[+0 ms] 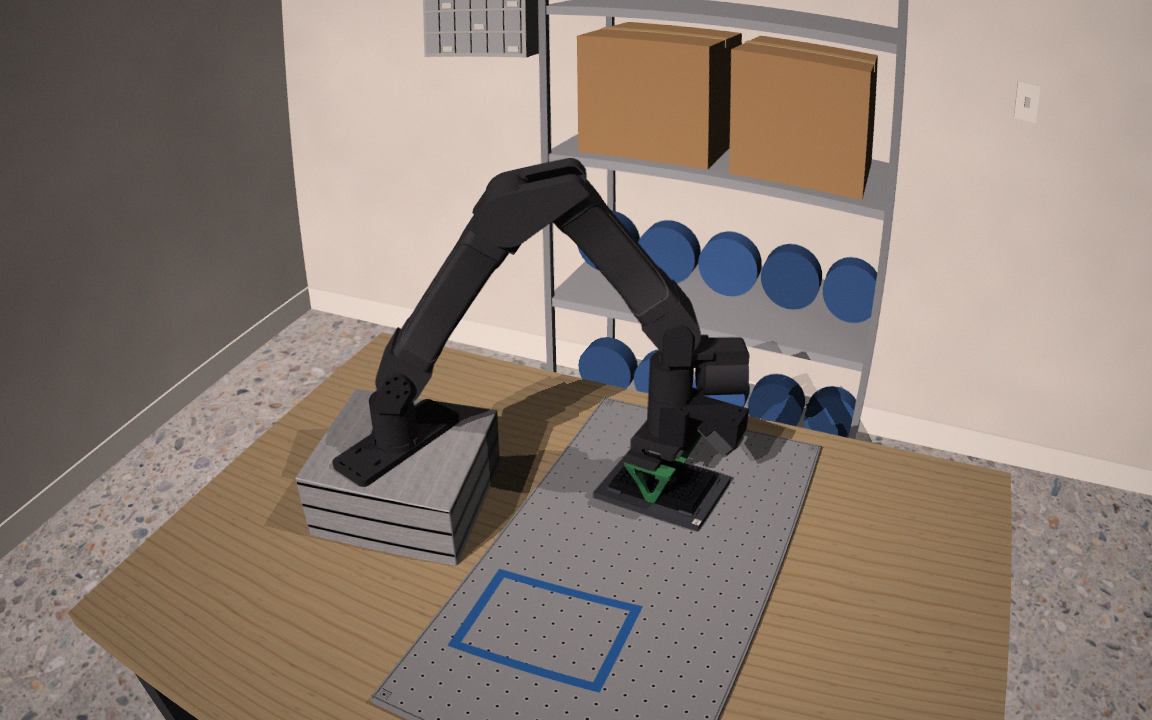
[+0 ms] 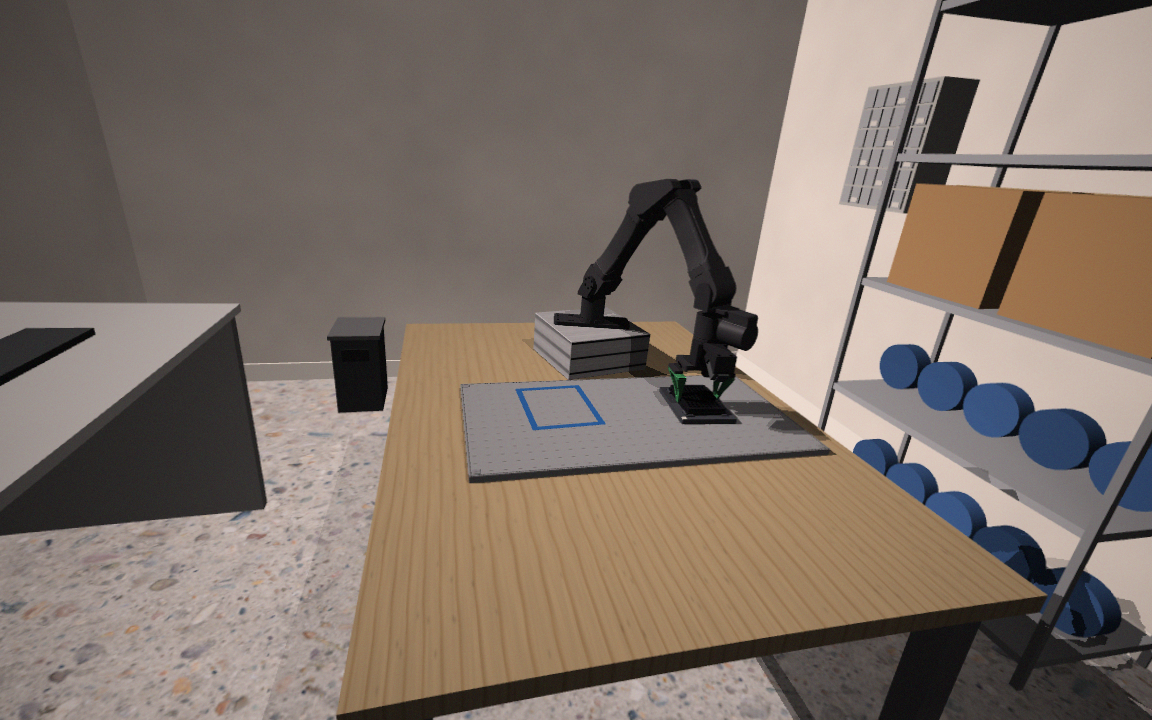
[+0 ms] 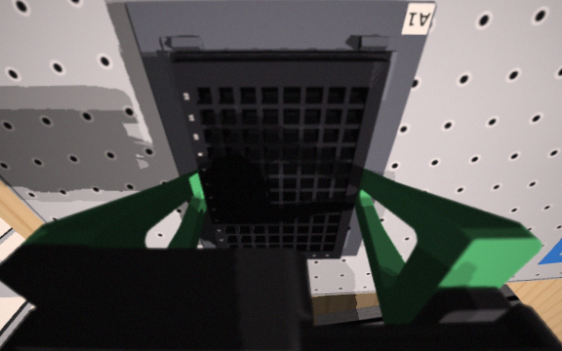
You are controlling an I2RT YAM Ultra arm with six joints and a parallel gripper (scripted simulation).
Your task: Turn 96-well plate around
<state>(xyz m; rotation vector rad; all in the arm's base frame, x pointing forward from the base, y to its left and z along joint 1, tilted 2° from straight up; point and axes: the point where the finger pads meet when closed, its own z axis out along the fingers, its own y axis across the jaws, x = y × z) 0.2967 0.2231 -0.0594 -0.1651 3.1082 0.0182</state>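
The dark plate nest N1 lies 10 mm below my hand. From my hand the other things lie so: white A1 label: 80 mm ahead, 50 mm to the right, 10 mm below; black 96-well plate: right at my hand.
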